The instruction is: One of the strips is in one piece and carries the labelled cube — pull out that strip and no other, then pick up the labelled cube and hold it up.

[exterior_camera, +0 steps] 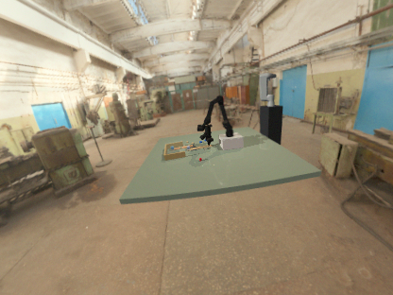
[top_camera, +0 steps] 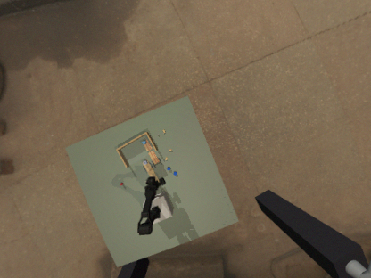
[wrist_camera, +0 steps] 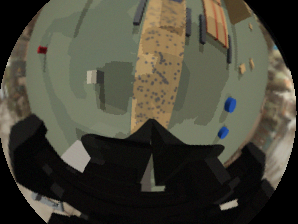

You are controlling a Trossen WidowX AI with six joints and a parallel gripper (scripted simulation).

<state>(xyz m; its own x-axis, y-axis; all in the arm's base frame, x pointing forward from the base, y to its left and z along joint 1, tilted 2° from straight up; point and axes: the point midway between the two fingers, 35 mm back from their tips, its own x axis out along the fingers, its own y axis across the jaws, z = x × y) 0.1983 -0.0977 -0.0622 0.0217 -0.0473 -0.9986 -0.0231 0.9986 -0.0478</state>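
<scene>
My gripper tip is now 21 cm short of the white labelled cube and 2 cm below it.
</scene>
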